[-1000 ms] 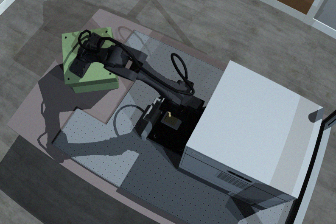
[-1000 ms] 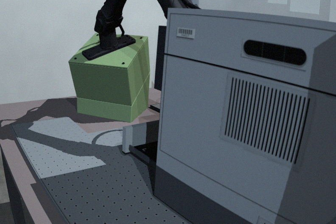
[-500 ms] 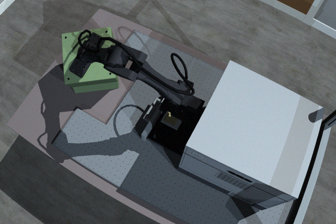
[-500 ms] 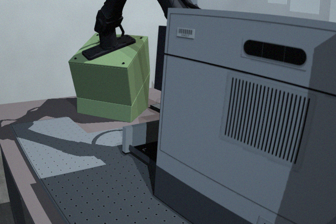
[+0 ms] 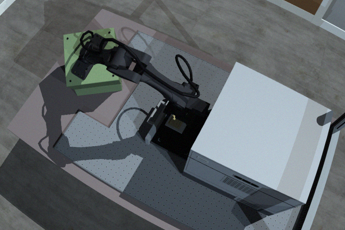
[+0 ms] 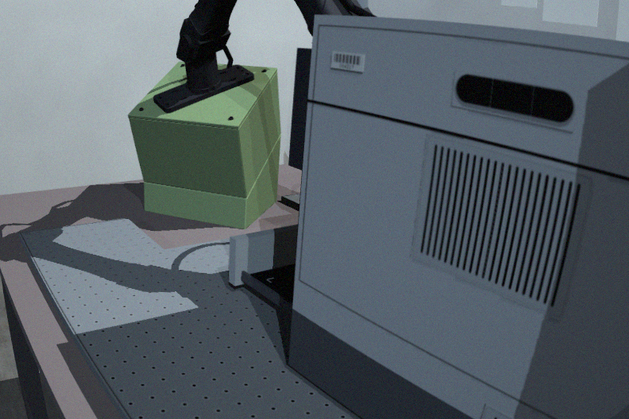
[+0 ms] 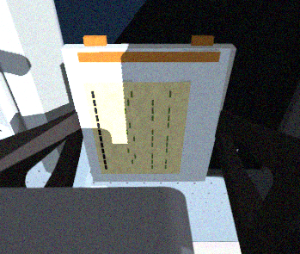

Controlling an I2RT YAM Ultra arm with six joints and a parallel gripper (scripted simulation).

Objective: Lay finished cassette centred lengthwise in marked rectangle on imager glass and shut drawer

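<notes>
Now: the imager drawer 40 mm ahead of my hand and 70 mm below it. The rest, counted from my hand: cassette FINISHED right at my hand.
</notes>
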